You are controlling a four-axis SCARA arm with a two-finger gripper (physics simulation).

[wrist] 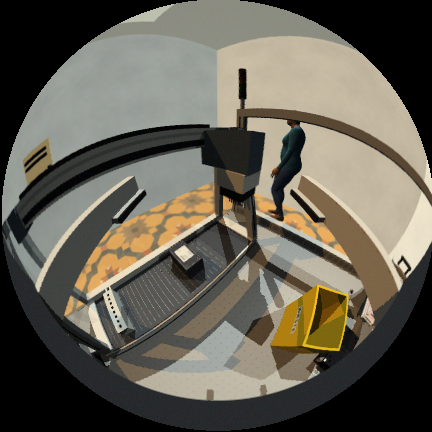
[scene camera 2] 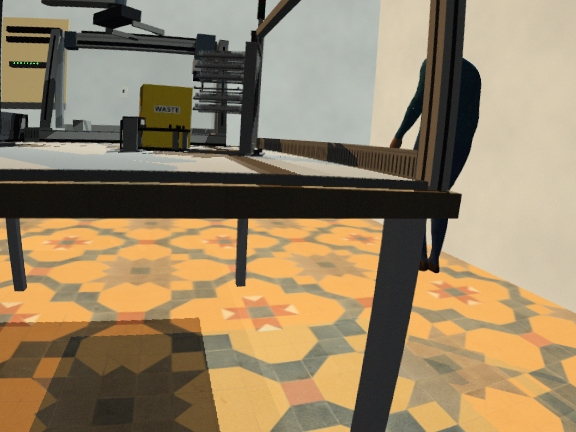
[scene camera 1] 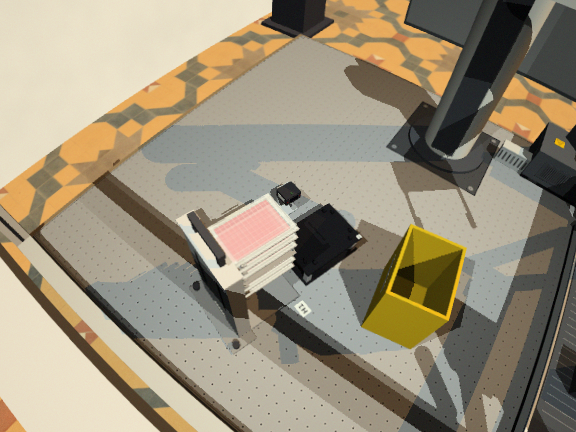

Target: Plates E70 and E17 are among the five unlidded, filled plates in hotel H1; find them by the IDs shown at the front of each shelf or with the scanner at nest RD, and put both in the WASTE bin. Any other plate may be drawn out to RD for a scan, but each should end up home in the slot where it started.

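Frame: origin at the arm's base, x left, y up, z ahead, level; metres.
Where they show: gripper, fingertip midpoint: [wrist: 217, 180] [scene camera 2: 149, 35]; arm's base, origin of the base link: [scene camera 1: 445, 146].
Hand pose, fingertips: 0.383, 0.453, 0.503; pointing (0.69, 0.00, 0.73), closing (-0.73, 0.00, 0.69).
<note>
Things, the pixels of their centre, and the offset from my fingertips, as dx, dy, dz. "*": a spot on its surface instead. Level surfaces: height alone.
- Hotel H1, body centre: [scene camera 1: 236, 262] [scene camera 2: 233, 93] -0.573, -0.279, +0.272
- top plate, body centre: [scene camera 1: 252, 229] [scene camera 2: 223, 56] -0.554, -0.179, +0.241
- black nest, body centre: [scene camera 1: 318, 242] [scene camera 2: 156, 137] [wrist: 338, 349] -0.505, -0.405, +0.072
- yellow WASTE bin, body centre: [scene camera 1: 411, 290] [scene camera 2: 164, 117] [wrist: 308, 325] -0.273, -0.340, +0.084
- small black box, body centre: [scene camera 1: 287, 200] [scene camera 2: 133, 134] -0.631, -0.399, +0.021
- dark grooved deck, its level: dy -0.391
- white strip, surface spot: [wrist: 116, 311] * +0.168, -0.346, -0.287
Hotel H1 [scene camera 1: 231, 279] [scene camera 2: 248, 105] holds a stack of plates. The top plate [scene camera 1: 255, 227] is pink with a white rim; below it mostly white edges show, and no shelf ID is readable. The black nest [scene camera 1: 327, 242], apparently RD, is beside the hotel and no plate shows on it. The yellow WASTE bin [scene camera 1: 407, 320] [scene camera 2: 166, 127] [wrist: 290, 332] stands upright; no plate shows in the visible part of its inside. My gripper [wrist: 217, 180] is open, its fingers wide apart with no plate between them. In the wrist view the bin is below, toward the right finger.
A small black box [scene camera 1: 288, 192] stands beside the nest and hotel. The arm's column [scene camera 1: 475, 90] rises behind the bin. In the wrist view a dark grooved deck [wrist: 155, 287] carries a black box [wrist: 186, 257] and a white strip [wrist: 116, 311]. A person [scene camera 2: 462, 115] [wrist: 291, 160] stands beyond the table.
</note>
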